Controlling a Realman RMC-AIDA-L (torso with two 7-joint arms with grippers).
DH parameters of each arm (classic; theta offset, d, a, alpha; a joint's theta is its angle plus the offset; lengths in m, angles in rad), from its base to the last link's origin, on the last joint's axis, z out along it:
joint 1: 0 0.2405 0 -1.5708
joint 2: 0 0 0 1.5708
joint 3: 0 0.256 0 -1.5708
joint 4: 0 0 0 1.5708
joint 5: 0 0.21 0 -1.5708
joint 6: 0 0 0 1.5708
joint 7: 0 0.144 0 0
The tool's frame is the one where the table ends.
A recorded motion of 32 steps. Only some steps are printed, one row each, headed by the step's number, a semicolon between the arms.
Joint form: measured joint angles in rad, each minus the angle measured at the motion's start. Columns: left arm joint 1, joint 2, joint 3, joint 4, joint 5, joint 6, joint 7; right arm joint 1, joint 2, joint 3, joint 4, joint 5, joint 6, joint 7.
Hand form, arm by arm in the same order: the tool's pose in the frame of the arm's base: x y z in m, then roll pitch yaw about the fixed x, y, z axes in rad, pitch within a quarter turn. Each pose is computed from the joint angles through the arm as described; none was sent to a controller.
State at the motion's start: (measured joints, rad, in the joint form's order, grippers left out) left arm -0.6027 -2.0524 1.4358 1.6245 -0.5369 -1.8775 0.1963; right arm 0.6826 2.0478 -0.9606 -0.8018 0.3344 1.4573 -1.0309
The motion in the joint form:
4: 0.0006 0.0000 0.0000 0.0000 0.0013 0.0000 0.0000; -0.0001 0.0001 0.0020 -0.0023 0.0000 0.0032 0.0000
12: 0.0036 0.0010 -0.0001 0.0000 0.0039 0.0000 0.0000; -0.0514 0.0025 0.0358 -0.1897 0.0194 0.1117 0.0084
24: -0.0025 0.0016 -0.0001 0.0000 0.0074 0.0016 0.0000; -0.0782 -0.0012 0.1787 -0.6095 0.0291 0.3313 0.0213
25: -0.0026 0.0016 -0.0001 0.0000 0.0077 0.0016 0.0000; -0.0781 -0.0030 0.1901 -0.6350 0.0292 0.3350 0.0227
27: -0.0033 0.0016 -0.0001 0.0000 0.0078 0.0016 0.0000; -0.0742 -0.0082 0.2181 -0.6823 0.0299 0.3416 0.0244
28: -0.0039 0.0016 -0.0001 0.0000 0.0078 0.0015 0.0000; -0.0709 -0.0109 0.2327 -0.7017 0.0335 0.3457 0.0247
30: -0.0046 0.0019 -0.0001 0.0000 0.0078 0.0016 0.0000; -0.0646 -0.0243 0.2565 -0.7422 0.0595 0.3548 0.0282
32: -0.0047 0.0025 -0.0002 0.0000 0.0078 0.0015 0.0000; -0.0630 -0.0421 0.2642 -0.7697 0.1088 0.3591 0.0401
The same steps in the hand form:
4: -0.1467 0.3198 0.0305 -2.6162 0.2179 0.9740; 0.2994 0.3508 0.0073 -2.7483 -0.3269 -0.8476
12: -0.1481 0.3196 0.0310 -2.6126 0.2178 0.9782; 0.2890 0.3494 0.0363 -2.7240 -0.2676 -0.8403
24: -0.1465 0.3210 0.0314 -2.6083 0.2165 0.9727; 0.2488 0.3483 0.1177 -2.5819 -0.1289 -0.7753
25: -0.1465 0.3210 0.0315 -2.6080 0.2165 0.9727; 0.2466 0.3487 0.1241 -2.5615 -0.1156 -0.7696
27: -0.1463 0.3212 0.0315 -2.6079 0.2165 0.9720; 0.2419 0.3497 0.1375 -2.5202 -0.0862 -0.7572
28: -0.1461 0.3212 0.0315 -2.6079 0.2166 0.9715; 0.2394 0.3501 0.1433 -2.5050 -0.0709 -0.7496
30: -0.1459 0.3214 0.0316 -2.6076 0.2165 0.9708; 0.2318 0.3516 0.1567 -2.4766 -0.0367 -0.7206
32: -0.1460 0.3215 0.0318 -2.6070 0.2165 0.9709; 0.2231 0.3535 0.1665 -2.4654 -0.0025 -0.6836

